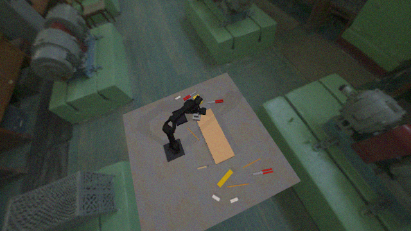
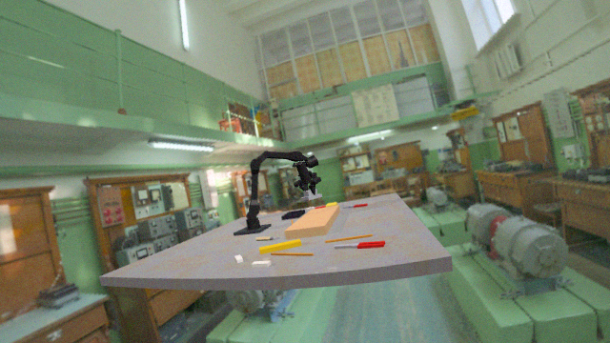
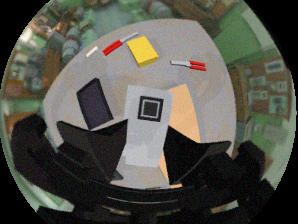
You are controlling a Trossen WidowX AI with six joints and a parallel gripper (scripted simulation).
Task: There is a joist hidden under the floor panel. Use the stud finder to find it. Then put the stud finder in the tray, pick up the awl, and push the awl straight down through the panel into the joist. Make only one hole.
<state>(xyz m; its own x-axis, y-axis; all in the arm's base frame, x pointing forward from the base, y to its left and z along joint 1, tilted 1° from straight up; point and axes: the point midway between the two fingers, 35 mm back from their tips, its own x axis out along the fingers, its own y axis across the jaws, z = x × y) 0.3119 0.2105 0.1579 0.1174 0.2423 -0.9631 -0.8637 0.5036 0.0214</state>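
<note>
The square indicator is 1 cm ahead of my gripper tip, 2 cm to the left of it and 3 cm above it. Also, from my gripper tip: stud finder (1 cm to the left, 2 cm above); then dark tray (18 cm behind, 11 cm to the left, 12 cm below); then awl (12 cm behind, 46 cm to the right, 13 cm below).
</note>
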